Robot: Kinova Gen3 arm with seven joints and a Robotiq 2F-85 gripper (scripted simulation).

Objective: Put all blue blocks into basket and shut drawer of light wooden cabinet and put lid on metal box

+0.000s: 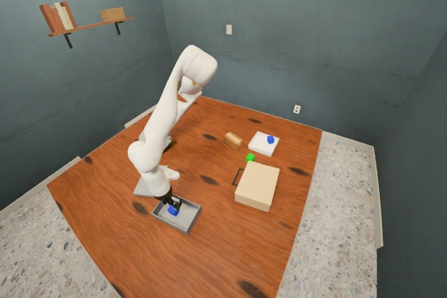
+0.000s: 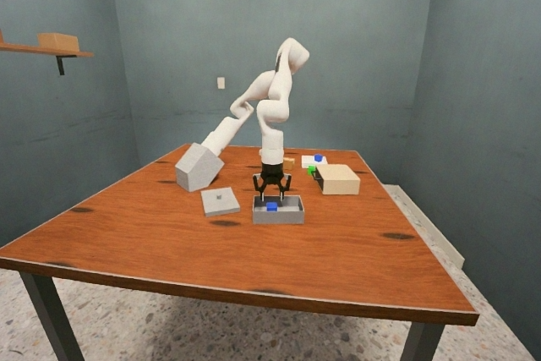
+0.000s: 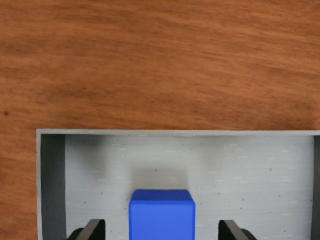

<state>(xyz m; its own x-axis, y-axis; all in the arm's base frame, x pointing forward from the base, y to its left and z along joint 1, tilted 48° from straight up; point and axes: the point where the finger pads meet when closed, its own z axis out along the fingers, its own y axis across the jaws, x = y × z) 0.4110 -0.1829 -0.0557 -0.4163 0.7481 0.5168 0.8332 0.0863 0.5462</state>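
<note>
Right now my hand is 2 cm short of the grey metal box, 1 cm to the right of it and 5 cm above it. Round my hand: light wooden cabinet 16 cm ahead, 36 cm to the left, 4 cm below; then green block 2 cm ahead, 47 cm to the left, 5 cm below; then metal lid 23 cm behind, 1 cm to the right, 6 cm below.
</note>
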